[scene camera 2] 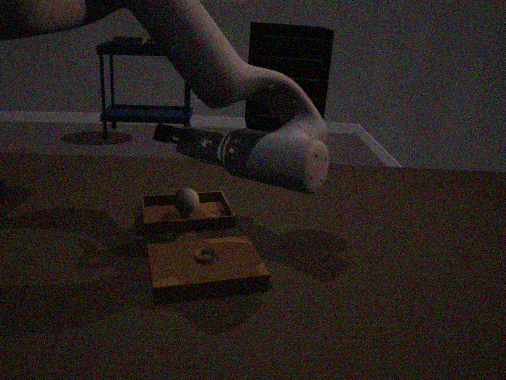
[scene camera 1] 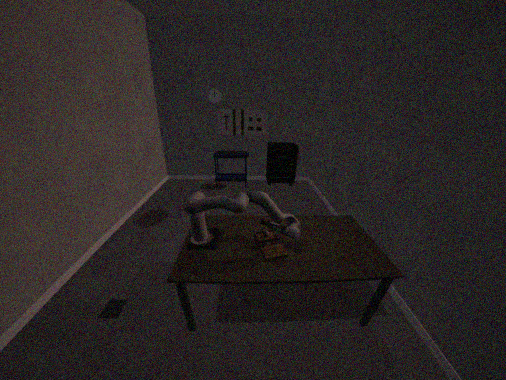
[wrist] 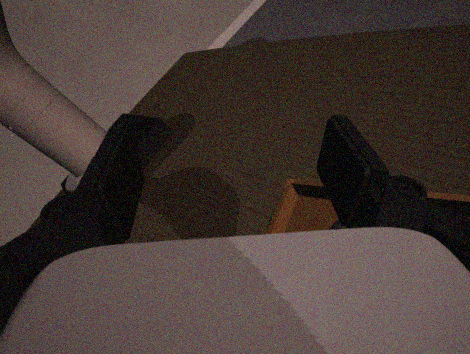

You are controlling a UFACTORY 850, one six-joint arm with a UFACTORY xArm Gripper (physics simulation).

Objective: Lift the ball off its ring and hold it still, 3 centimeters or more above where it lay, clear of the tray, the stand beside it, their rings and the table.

Labels:
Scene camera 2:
my gripper: 172, 139
wooden stand: 184, 271

